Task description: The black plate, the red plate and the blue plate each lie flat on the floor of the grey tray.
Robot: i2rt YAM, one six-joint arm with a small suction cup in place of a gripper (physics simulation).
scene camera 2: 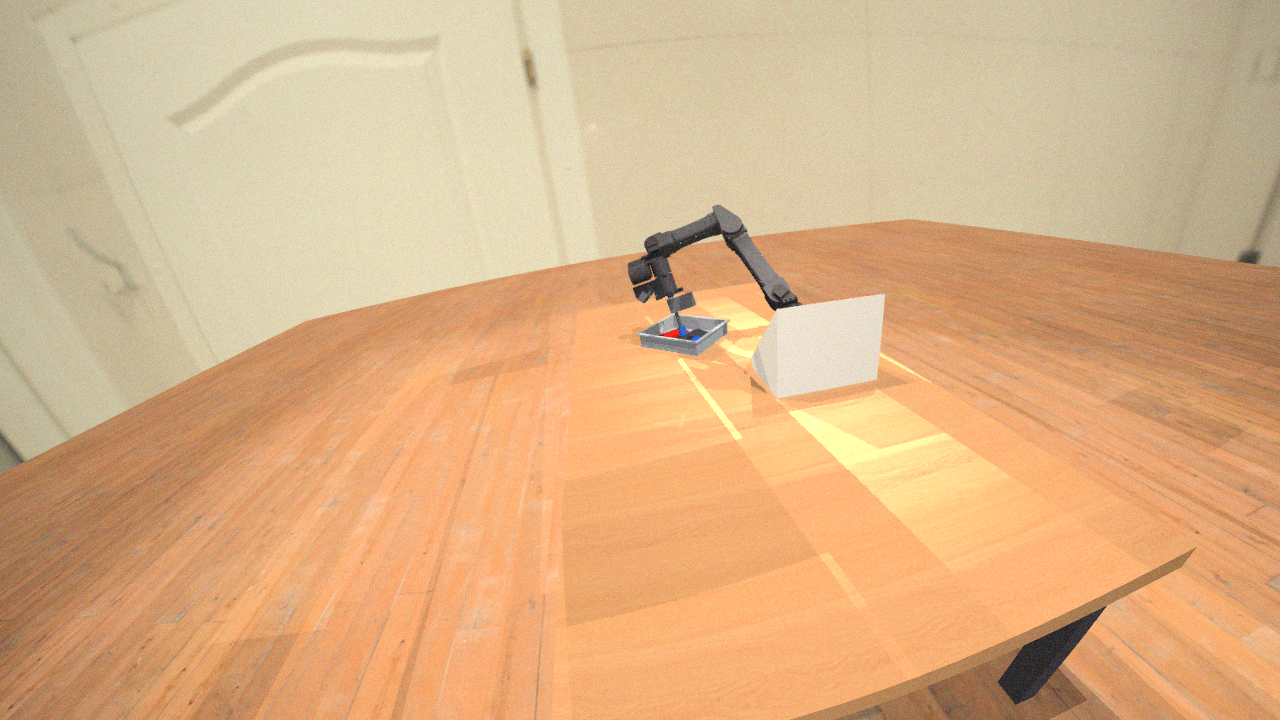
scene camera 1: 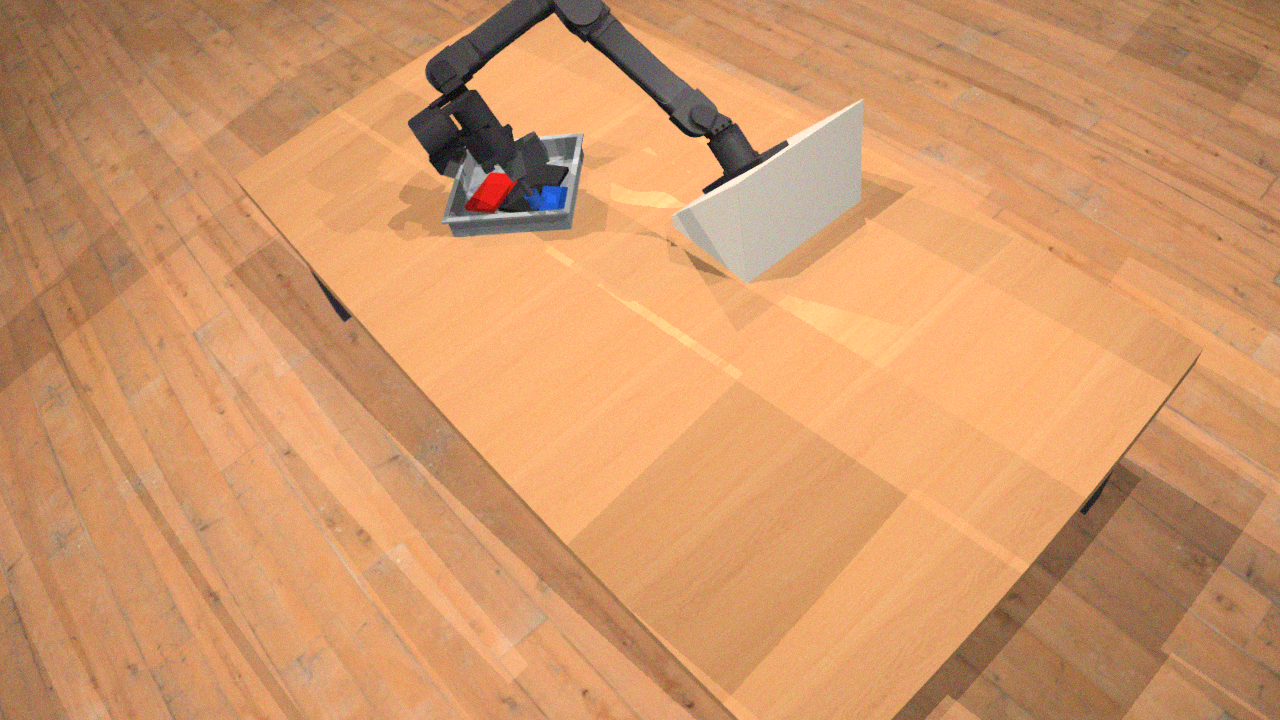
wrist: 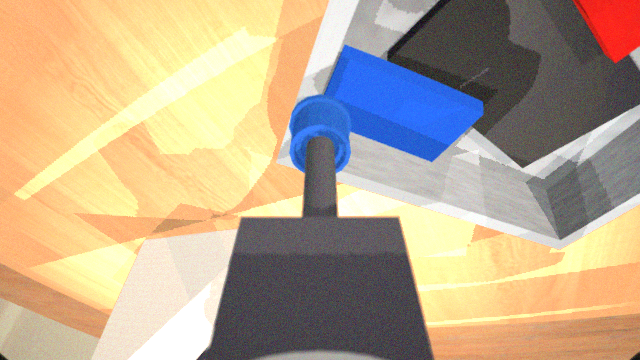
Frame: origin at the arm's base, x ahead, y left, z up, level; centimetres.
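Seen in the pictures: hand at its tool point: (scene camera 2: 683,334) (scene camera 1: 537,203) (wrist: 320,123); arm's base at its link origin: (scene camera 2: 799,333) (scene camera 1: 745,170).
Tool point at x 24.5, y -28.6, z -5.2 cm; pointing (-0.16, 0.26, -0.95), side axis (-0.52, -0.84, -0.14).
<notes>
Pixels of each thing's top centre, then the offset from my tool point to it.
- grey tray at its top centre: (wrist: 580,73) (scene camera 1: 513,175) (scene camera 2: 683,326) dz -1.4, dx -3.0, dy -11.5 cm
- black plate at its top centre: (wrist: 528,77) (scene camera 1: 533,186) (scene camera 2: 692,336) dz -5.1, dx -5.3, dy -9.8 cm
- red plate at its top centre: (scene camera 1: 490,188) (scene camera 2: 671,331) dz -4.0, dx +0.6, dy -15.4 cm
- blue plate at its top centre: (wrist: 394,122) (scene camera 1: 554,200) (scene camera 2: 696,341) dz -3.9, dx -4.5, dy -1.9 cm
The grey tray (scene camera 1: 510,227) (scene camera 2: 669,344) (wrist: 410,175) holds all three plates. The black plate (scene camera 1: 553,176) (wrist: 460,40) lies in its middle, partly in shadow. The red plate (scene camera 1: 490,191) (scene camera 2: 670,334) (wrist: 615,25) is at the left in scene camera 1, next to or over the black plate's edge. The blue plate (scene camera 1: 554,197) (scene camera 2: 695,339) (wrist: 405,95) is near the opposite side wall, close to the black plate; I cannot tell whether it overlaps it. My blue suction cup (scene camera 1: 530,198) (scene camera 2: 682,330) (wrist: 320,115) is open, at the blue plate's end; contact is unclear.
A large white wedge-shaped block (scene camera 1: 796,192) (scene camera 2: 827,347) (wrist: 165,285) stands on the table to the right of the tray in both scene views, in front of the arm's base. The tray's raised walls surround the plates.
</notes>
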